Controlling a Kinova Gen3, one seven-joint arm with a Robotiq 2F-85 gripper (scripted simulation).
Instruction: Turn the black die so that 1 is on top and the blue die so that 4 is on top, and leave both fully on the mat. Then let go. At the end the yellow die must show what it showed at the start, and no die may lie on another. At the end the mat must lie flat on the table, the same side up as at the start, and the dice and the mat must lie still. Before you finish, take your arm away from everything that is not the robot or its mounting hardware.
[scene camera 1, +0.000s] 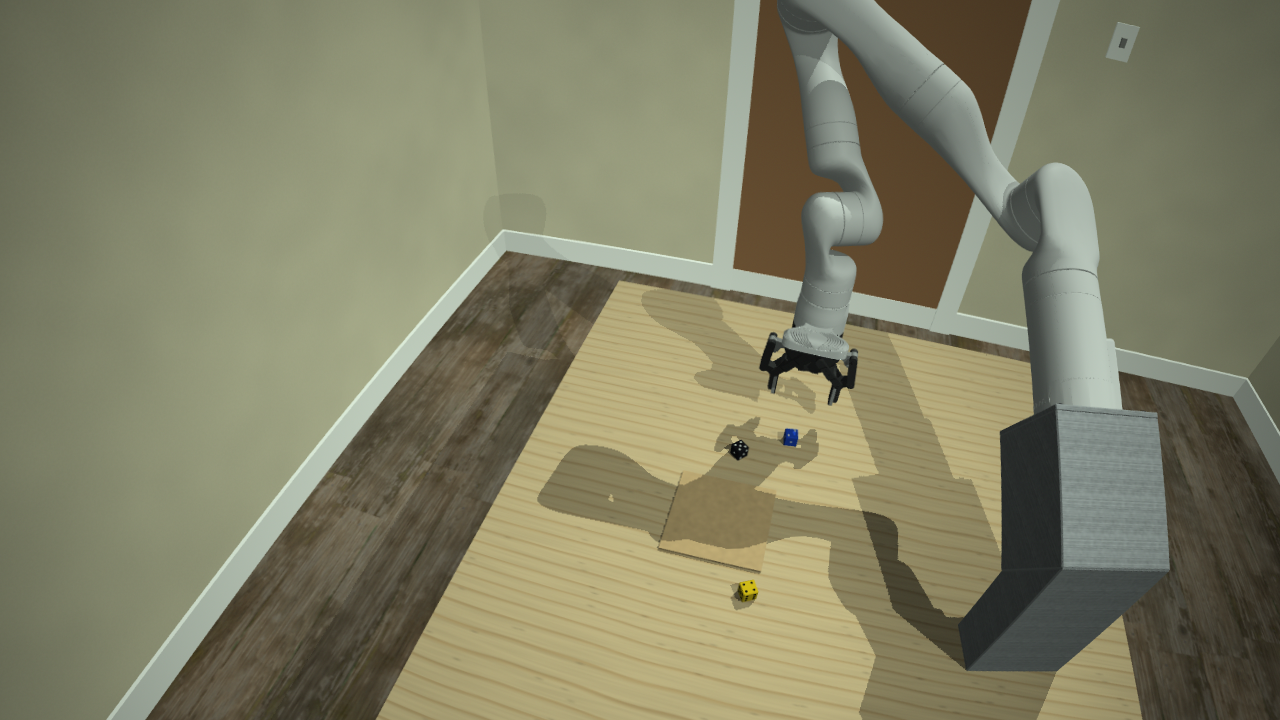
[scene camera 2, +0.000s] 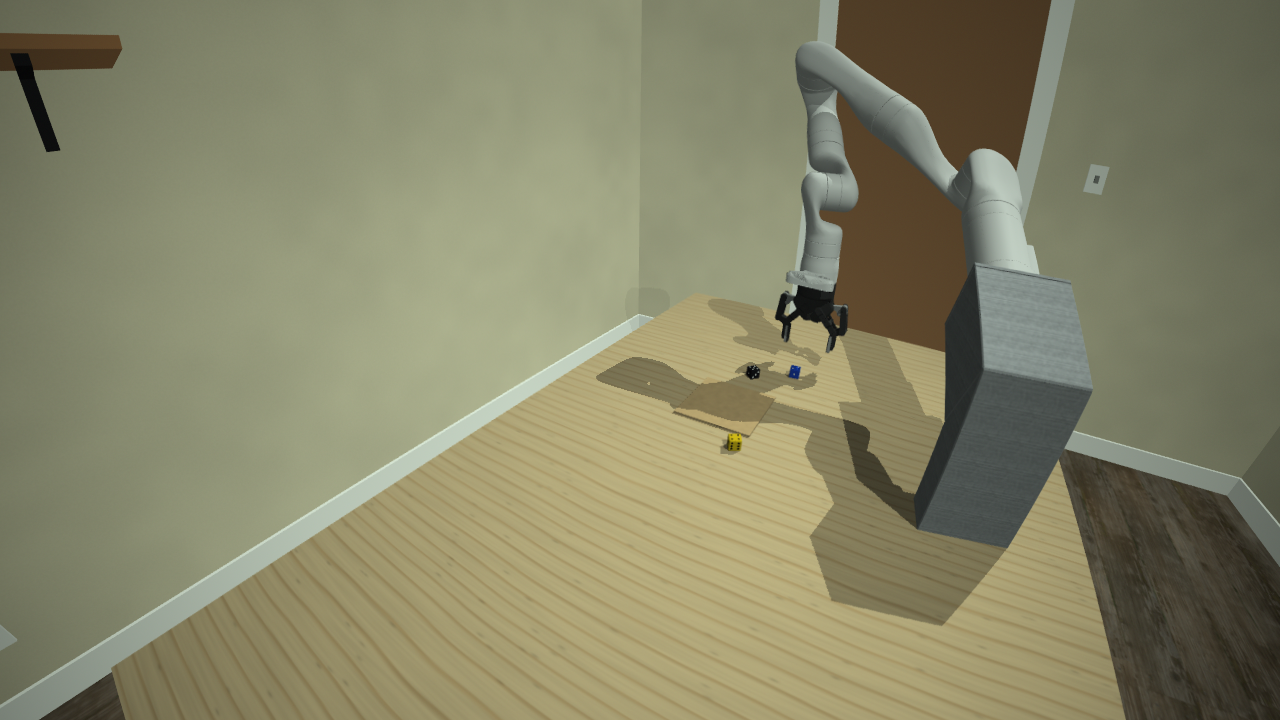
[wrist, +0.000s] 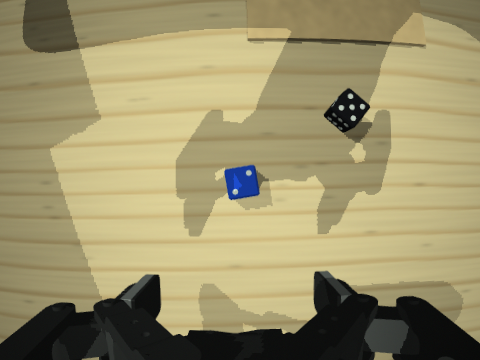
In view: my gripper (scene camera 1: 801, 396), a black die (wrist: 348, 109), a blue die (wrist: 241, 182) and a mat (scene camera 1: 727, 522).
The mat is seen too in scene camera 2 (scene camera 2: 730, 407). My gripper also shows in scene camera 2 (scene camera 2: 806, 346) and in the wrist view (wrist: 237, 290).
